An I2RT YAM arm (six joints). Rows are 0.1 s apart.
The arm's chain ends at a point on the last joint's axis. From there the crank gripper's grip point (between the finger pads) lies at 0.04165 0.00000 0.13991 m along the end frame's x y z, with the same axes.
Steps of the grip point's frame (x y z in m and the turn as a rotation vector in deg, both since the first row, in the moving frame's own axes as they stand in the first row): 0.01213, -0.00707, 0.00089, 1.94, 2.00, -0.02; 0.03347, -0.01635, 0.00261, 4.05, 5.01, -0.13; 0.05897, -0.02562, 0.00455, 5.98, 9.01, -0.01; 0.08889, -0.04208, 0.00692, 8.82, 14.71, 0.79; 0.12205, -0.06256, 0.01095, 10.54, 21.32, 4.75; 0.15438, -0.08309, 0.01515, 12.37, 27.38, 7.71; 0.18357, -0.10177, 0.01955, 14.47, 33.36, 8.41
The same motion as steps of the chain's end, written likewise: 0.00727, -0.00234, 0.00251, 1.94, 2.00, -0.02; 0.02143, -0.00650, 0.00713, 4.05, 5.01, -0.13; 0.03761, -0.01144, 0.01355, 5.98, 9.01, -0.01; 0.05472, -0.02249, 0.02363, 8.82, 14.71, 0.79; 0.07346, -0.04447, 0.03755, 10.54, 21.32, 4.75; 0.09376, -0.06616, 0.05228, 12.37, 27.38, 7.71; 0.11249, -0.08330, 0.06857, 14.47, 33.36, 8.41
